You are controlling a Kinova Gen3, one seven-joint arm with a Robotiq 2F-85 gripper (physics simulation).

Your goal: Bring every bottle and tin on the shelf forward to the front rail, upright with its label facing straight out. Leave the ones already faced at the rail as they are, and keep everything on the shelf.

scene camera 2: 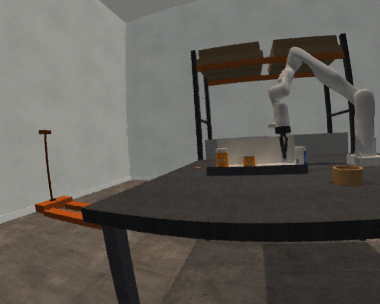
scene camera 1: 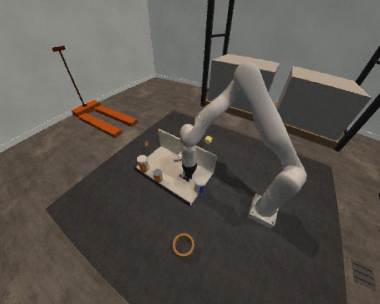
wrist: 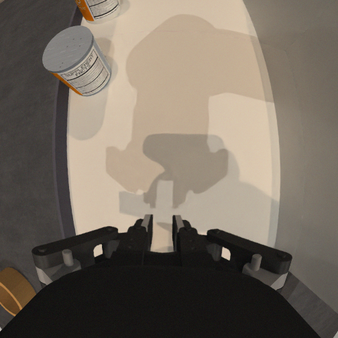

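Where they show: gripper, fingertip midpoint: (scene camera 2: 284,159) (scene camera 1: 189,179); arm's base, origin of the base link: (scene camera 2: 364,155) (scene camera 1: 263,208).
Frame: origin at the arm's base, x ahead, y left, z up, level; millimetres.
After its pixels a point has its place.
Note:
The shelf (scene camera 1: 165,189) {z -30, x 511, y 209 mm} (scene camera 2: 257,170) {z -26, x 557, y 211 mm} (wrist: 61,150) has a dark front rail. An orange bottle with a white lid (scene camera 1: 143,165) {z 43, x 696, y 197 mm} (scene camera 2: 222,158) {z 31, x 714, y 210 mm} (wrist: 102,7) stands upright at the rail's left end. A short orange tin with a grey lid (scene camera 1: 158,176) {z 27, x 575, y 192 mm} (scene camera 2: 249,161) {z 14, x 592, y 206 mm} (wrist: 80,60) stands upright beside it at the rail. A white and blue bottle (scene camera 1: 200,186) {z 55, x 334, y 115 mm} (scene camera 2: 300,155) {z 25, x 355, y 119 mm} stands upright toward the right end, its blue side turned right in the second scene view; it does not show in the wrist view. My gripper (scene camera 1: 185,178) {z 4, x 428, y 88 mm} (scene camera 2: 284,156) {z 4, x 428, y 88 mm} (wrist: 162,224) is shut to a narrow, empty gap, low over the shelf floor, left of that bottle.
The shelf's back panel (scene camera 1: 172,142) {z 64, x 680, y -55 mm} rises behind the gripper. A yellow block (scene camera 1: 208,140) {z -14, x 535, y -312 mm} lies behind the shelf. An orange ring (scene camera 1: 174,245) {z 2, x 270, y 410 mm} (scene camera 2: 347,176) {z -17, x 258, y 426 mm} lies in front, to the right. A small orange piece (scene camera 1: 146,143) {z -39, x 919, y -5 mm} (scene camera 2: 198,167) {z -38, x 911, y 5 mm} lies off the shelf's left end.

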